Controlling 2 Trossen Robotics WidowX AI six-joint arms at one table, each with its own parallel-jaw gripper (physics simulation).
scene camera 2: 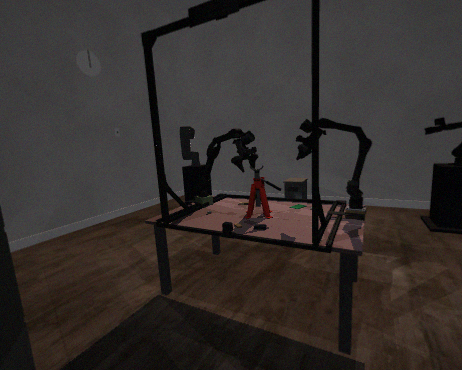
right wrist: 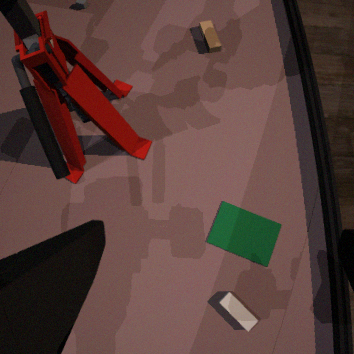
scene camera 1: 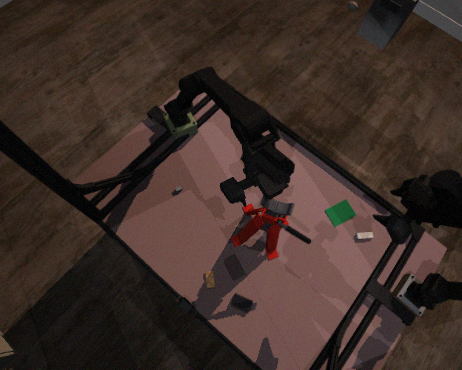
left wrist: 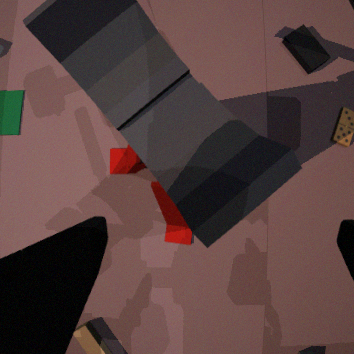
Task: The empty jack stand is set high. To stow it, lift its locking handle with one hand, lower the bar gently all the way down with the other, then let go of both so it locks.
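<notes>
The red jack stand stands upright on the table with its bar raised. Its grey curved saddle is on top, large in the left wrist view and hiding most of the stand there. The black locking handle slants down and outward from the stand's head. My left gripper is open and empty, close to the saddle, above it and to its left in scene camera 2. My right gripper is open and empty, high and well right of the handle.
A green square and a white block lie right of the stand. A wooden block, a domino and a black block lie around it. A black frame surrounds the table.
</notes>
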